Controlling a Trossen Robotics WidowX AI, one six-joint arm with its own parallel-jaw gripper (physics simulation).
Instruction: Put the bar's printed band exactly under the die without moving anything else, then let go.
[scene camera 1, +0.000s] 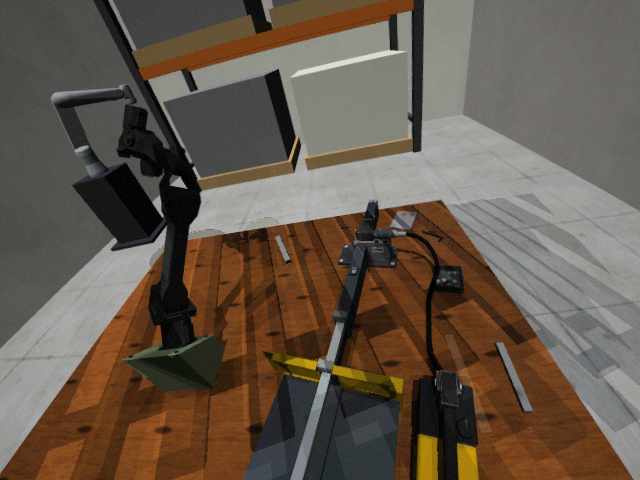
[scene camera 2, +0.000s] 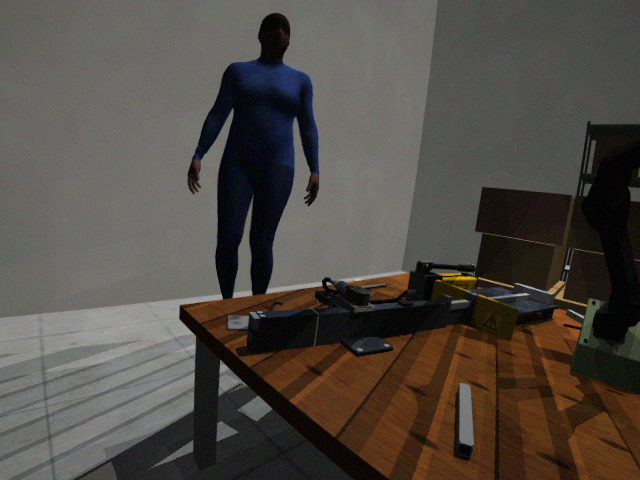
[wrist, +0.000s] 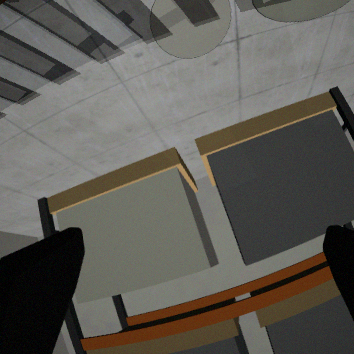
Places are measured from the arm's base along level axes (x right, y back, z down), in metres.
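Where they show: gripper, fingertip midpoint: (wrist: 209, 241); arm's base at its link origin: (scene camera 1: 178, 344) (scene camera 2: 609, 328).
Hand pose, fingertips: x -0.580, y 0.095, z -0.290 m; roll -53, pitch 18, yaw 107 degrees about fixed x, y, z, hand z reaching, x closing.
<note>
Things, the pixels of their top centre, and the offset from my fingertips. "*": a spot on its surface instead. Level surfaces: height alone.
- short grey square tube at its top centre: (scene camera 2: 465, 409) (scene camera 1: 282, 247) dx +0.140, dy -0.303, dz +0.386 m
- black hose at a spot on its surface: (scene camera 1: 429, 304) * dx +0.508, dy -0.738, dz +0.395 m
- black unit at a spot on its surface: (scene camera 1: 447, 428) * dx +0.819, dy -0.640, dz +0.273 m
- grey strip at its top centre: (scene camera 1: 512, 373) (scene camera 2: 374, 285) dx +0.713, dy -0.837, dz +0.396 m
- dark square plate at a spot on its surface: (scene camera 1: 448, 279) * dx +0.428, dy -0.826, dz +0.404 m
- hex key at its top centre: (scene camera 1: 430, 235) dx +0.220, dy -0.856, dz +0.400 m
- table at its surface level: dz +0.406 m
A long pale bar (scene camera 1: 313, 413) (scene camera 2: 460, 304) lies along the machine, passing through the yellow guard (scene camera 1: 372, 380) (scene camera 2: 493, 317) into the dark channel (scene camera 1: 353, 294) (scene camera 2: 382, 318). The black head (scene camera 1: 376, 249) (scene camera 2: 353, 295) sits beside the channel. I cannot make out the die or the printed band. A short grey square tube (scene camera 1: 282, 249) (scene camera 2: 464, 415) lies on the table, apart from the machine. My gripper (scene camera 1: 128, 131) (wrist: 209, 241) is open and empty, raised high at the left in the first scene view, well away from the bar and facing the shelves.
A black hose (scene camera 1: 429, 304) runs from the head to a yellow and black unit (scene camera 1: 447, 428). A grey strip (scene camera 1: 513, 377), a dark square plate (scene camera 1: 448, 279) and a hex key (scene camera 1: 433, 235) lie on the table (scene camera 1: 242, 361). A person (scene camera 2: 263, 118) stands behind the table.
</note>
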